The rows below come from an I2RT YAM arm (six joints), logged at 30 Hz.
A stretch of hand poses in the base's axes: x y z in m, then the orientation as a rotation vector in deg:
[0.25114, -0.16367, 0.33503, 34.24, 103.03, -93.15]
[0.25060, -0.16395, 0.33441, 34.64, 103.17, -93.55]
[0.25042, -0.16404, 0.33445, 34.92, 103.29, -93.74]
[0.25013, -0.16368, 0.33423, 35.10, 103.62, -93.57]
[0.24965, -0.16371, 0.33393, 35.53, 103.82, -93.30]
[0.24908, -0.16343, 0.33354, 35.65, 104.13, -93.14]
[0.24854, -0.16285, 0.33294, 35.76, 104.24, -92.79]
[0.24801, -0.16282, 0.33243, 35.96, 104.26, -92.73]
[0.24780, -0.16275, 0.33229, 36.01, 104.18, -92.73]
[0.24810, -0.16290, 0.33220, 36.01, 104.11, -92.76]
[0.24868, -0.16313, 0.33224, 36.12, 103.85, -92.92]
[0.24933, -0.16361, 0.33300, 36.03, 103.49, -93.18]
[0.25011, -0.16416, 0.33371, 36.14, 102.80, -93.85]
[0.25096, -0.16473, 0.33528, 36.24, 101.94, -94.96]
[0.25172, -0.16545, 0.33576, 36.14, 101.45, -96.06]
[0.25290, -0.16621, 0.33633, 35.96, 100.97, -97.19]
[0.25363, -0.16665, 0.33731, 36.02, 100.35, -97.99]
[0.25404, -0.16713, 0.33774, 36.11, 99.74, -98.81]
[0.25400, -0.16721, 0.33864, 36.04, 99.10, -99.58]
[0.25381, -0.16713, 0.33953, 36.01, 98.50, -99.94]
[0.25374, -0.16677, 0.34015, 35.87, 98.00, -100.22]
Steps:
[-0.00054, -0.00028, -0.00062, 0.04, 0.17, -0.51]
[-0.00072, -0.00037, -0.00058, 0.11, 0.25, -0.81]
[-0.00101, -0.00001, -0.00080, 0.43, 0.31, -0.89]
[-0.00149, -0.00004, -0.00110, 0.78, 0.15, -1.05]
[-0.00206, 0.00024, -0.00149, 1.06, 0.22, -1.10]
[-0.00260, 0.00082, -0.00209, 1.30, 0.07, -0.99]
[-0.00313, 0.00085, -0.00260, 1.39, -0.01, -1.09]
[-0.00334, 0.00092, -0.00274, 1.36, -0.08, -1.11]
[-0.00304, 0.00077, -0.00283, 1.31, -0.11, -1.11]
[-0.00246, 0.00054, -0.00279, 1.12, -0.23, -1.22]
[-0.00181, 0.00006, -0.00203, 0.77, -0.29, -1.24]
[-0.00103, -0.00049, -0.00132, 0.12, -0.41, -1.57]
[-0.00018, -0.00106, 0.00025, -0.80, -0.39, -2.10]
[0.00058, -0.00178, 0.00073, -1.56, -0.08, -2.57]
[0.00176, -0.00254, 0.00130, -2.33, 0.29, -3.01]
[0.00249, -0.00298, 0.00228, -3.00, 0.32, -3.40]
[0.00290, -0.00346, 0.00271, -3.65, 0.36, -3.83]
[0.00286, -0.00354, 0.00361, -4.35, 0.41, -4.12]
[0.00267, -0.00346, 0.00450, -4.86, 0.25, -4.21]
[0.00260, -0.00310, 0.00512, -5.30, 0.14, -4.20]

